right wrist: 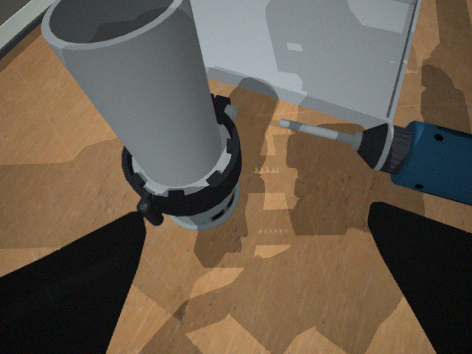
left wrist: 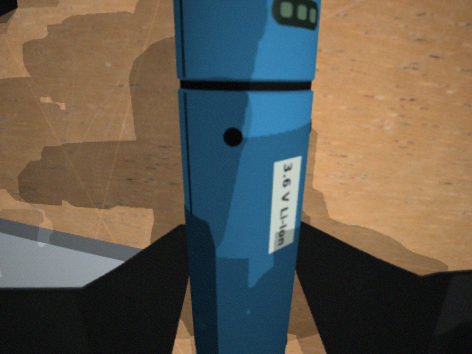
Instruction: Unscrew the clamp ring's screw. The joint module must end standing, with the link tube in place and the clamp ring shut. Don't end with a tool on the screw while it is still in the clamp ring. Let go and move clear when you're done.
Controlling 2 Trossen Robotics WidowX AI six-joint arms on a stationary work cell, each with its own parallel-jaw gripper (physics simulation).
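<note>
The joint module point(right wrist: 202, 220) stands upright in the right wrist view, with the grey link tube point(right wrist: 150, 100) in its top. The black clamp ring point(right wrist: 200, 197) sits around the tube's foot; the screw point(right wrist: 230, 111) shows at its far side, beside a black lug. My left gripper point(left wrist: 240, 233) is shut on the blue electric screwdriver point(left wrist: 245, 190) point(right wrist: 440, 162). The screwdriver's bit point(right wrist: 320, 131) points towards the screw, with a gap between them. My right gripper point(right wrist: 257, 218) is open, its fingers wide apart, the left fingertip near the ring's hinge point(right wrist: 150, 210).
A light grey tray point(right wrist: 345, 111) point(left wrist: 60, 265) lies on the wooden table behind the module and the screwdriver's bit. A pale edge strip point(right wrist: 22, 29) shows at the upper left of the right wrist view. Shadows fall across the table.
</note>
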